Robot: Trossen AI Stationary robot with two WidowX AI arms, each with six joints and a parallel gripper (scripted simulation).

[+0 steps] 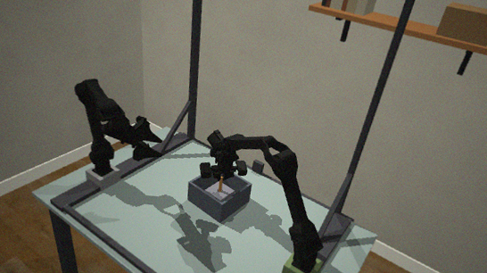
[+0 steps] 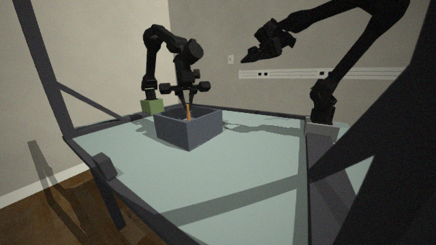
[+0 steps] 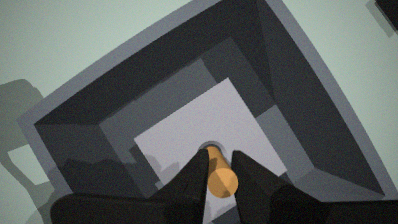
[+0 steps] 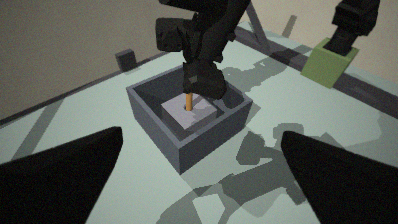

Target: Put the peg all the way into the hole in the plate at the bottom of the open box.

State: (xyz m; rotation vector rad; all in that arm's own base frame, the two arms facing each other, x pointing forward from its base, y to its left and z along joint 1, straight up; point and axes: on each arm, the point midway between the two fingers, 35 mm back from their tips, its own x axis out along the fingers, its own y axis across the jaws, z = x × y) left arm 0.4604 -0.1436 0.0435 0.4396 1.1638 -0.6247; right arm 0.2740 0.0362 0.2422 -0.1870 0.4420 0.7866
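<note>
My left hand is 5 cm above the orange peg. The rest, counted from my left hand: grey box: 11 cm below; then pale plate: 10 cm below.
</note>
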